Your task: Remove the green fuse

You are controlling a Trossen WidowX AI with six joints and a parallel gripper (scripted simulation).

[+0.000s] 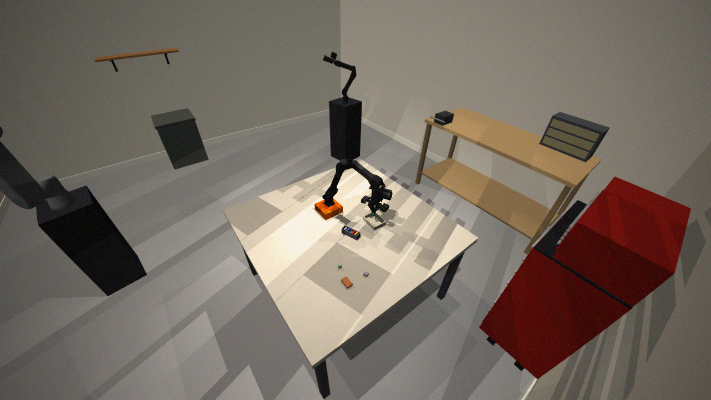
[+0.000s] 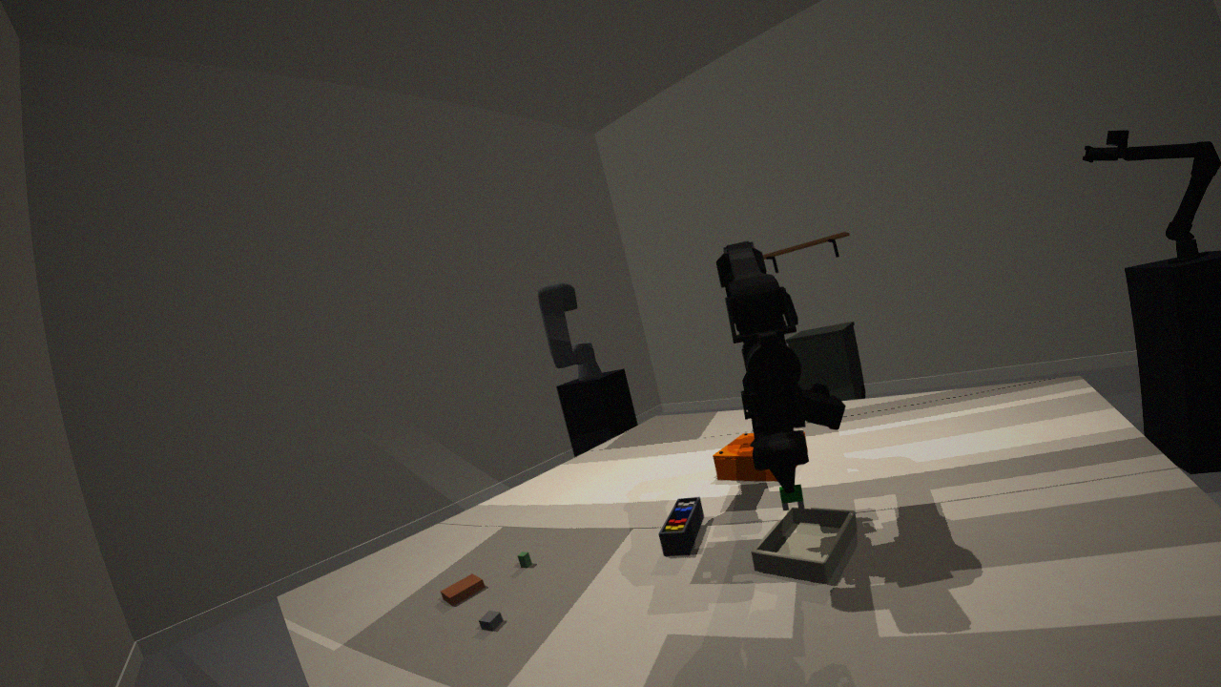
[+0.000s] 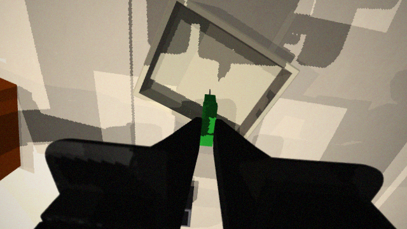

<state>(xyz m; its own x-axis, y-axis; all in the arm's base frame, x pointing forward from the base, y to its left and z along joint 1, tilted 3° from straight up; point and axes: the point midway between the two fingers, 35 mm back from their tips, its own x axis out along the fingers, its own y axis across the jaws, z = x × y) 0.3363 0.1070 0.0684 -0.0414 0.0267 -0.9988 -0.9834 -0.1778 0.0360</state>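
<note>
The grey tray is 10 mm to the left of my gripper tip and 90 mm below it. The rest, counted from my gripper tip: green fuse (10 mm below); then brown brick (210 mm ahead, 480 mm to the right, 80 mm below); then green cube (100 mm ahead, 430 mm to the right, 80 mm below).
</note>
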